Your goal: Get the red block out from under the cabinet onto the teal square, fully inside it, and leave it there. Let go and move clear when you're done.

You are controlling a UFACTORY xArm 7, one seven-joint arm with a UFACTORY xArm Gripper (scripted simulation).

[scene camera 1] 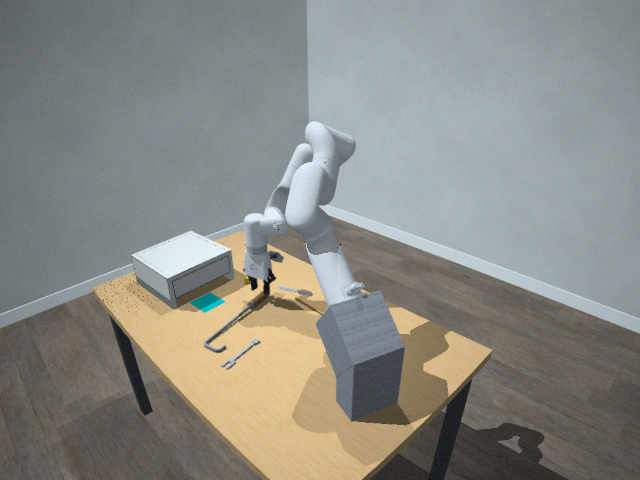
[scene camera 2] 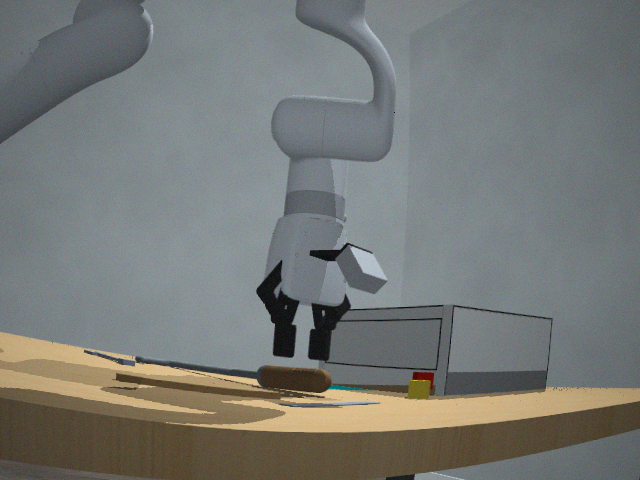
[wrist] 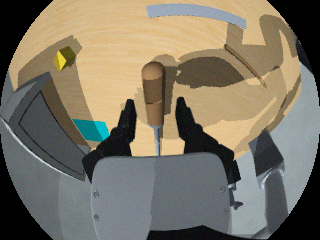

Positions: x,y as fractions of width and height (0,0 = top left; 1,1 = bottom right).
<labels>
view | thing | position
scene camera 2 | my gripper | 0.47,0.75
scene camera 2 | long hook tool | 0.45,0.79
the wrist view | my gripper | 0.49,0.44
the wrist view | long hook tool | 0.48,0.31
</labels>
